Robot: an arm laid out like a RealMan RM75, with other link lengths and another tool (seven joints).
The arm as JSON. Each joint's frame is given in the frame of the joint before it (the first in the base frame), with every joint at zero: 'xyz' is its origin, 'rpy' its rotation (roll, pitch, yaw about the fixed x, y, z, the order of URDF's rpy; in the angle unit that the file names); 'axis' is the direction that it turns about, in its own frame. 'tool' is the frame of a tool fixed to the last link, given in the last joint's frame.
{
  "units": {
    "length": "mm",
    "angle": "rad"
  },
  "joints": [
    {
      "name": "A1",
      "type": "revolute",
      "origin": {
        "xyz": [
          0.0,
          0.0,
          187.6
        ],
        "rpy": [
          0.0,
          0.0,
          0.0
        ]
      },
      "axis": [
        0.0,
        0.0,
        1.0
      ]
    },
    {
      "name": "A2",
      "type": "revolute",
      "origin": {
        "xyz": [
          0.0,
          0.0,
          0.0
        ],
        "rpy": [
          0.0,
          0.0,
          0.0
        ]
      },
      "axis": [
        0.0,
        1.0,
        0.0
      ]
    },
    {
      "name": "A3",
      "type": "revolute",
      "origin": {
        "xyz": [
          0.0,
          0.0,
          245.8
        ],
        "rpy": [
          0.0,
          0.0,
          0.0
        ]
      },
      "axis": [
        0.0,
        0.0,
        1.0
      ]
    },
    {
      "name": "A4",
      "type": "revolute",
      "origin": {
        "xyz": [
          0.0,
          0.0,
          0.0
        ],
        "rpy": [
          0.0,
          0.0,
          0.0
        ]
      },
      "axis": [
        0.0,
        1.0,
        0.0
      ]
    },
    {
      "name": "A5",
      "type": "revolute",
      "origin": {
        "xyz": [
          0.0,
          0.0,
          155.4
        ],
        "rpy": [
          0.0,
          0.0,
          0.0
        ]
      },
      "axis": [
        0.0,
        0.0,
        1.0
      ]
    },
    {
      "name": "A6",
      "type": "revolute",
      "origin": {
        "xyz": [
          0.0,
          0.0,
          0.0
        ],
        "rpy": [
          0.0,
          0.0,
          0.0
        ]
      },
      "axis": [
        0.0,
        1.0,
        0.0
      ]
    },
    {
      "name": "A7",
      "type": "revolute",
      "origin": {
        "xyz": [
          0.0,
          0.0,
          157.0
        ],
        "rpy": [
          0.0,
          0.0,
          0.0
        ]
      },
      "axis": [
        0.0,
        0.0,
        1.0
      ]
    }
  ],
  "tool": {
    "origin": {
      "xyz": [
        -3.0,
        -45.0,
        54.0
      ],
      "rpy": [
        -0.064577,
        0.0,
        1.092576
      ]
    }
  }
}
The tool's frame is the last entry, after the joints.
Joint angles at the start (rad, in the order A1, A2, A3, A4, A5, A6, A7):
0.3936 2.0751 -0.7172 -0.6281 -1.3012 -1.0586 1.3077
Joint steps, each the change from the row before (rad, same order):
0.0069 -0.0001 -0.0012 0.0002 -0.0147 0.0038 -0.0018
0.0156 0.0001 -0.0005 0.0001 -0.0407 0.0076 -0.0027
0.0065 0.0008 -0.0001 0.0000 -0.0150 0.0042 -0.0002
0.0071 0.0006 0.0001 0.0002 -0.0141 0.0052 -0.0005
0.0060 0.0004 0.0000 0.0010 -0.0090 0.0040 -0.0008
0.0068 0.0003 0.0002 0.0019 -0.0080 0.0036 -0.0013
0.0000 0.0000 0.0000 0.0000 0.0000 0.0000 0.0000
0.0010 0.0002 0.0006 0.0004 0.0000 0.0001 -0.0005
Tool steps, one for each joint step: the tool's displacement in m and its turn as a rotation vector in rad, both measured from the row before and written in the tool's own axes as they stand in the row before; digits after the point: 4 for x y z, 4 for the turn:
0.0021 -0.0002 0.0027 0.0071 0.0117 -0.0106
0.0051 -0.0010 0.0058 0.0194 0.0294 -0.0261
0.0020 -0.0003 0.0024 0.0073 0.0102 -0.0086
0.0016 -0.0002 0.0025 0.0070 0.0090 -0.0088
0.0012 0.0001 0.0021 0.0042 0.0062 -0.0060
0.0012 0.0004 0.0023 0.0031 0.0063 -0.0056
0.0000 0.0000 0.0000 0.0000 0.0000 0.0000
0.0001 0.0002 0.0003 -0.0006 0.0001 -0.0001

